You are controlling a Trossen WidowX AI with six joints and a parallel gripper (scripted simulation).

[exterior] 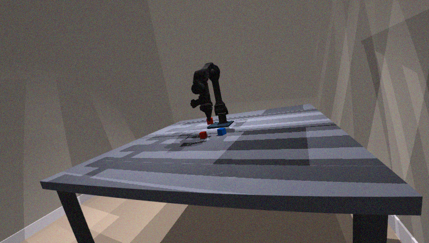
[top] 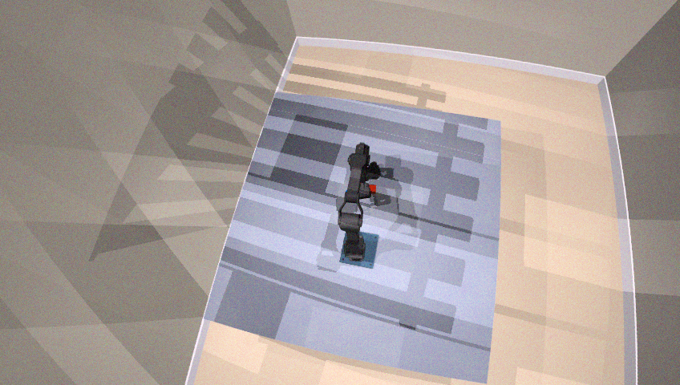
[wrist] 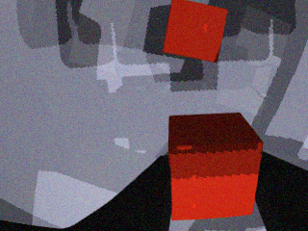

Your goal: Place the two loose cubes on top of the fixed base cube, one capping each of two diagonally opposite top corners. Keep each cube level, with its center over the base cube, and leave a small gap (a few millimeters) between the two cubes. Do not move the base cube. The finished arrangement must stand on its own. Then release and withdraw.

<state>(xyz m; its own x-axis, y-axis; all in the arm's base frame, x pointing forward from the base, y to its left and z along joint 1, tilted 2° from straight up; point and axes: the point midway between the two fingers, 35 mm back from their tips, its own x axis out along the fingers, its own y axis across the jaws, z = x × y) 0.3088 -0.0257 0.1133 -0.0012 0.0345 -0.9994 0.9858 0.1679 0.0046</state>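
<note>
My gripper tip is now 8 cm above the blue cube, 6 cm to the right of it and 1 cm past it.
</note>
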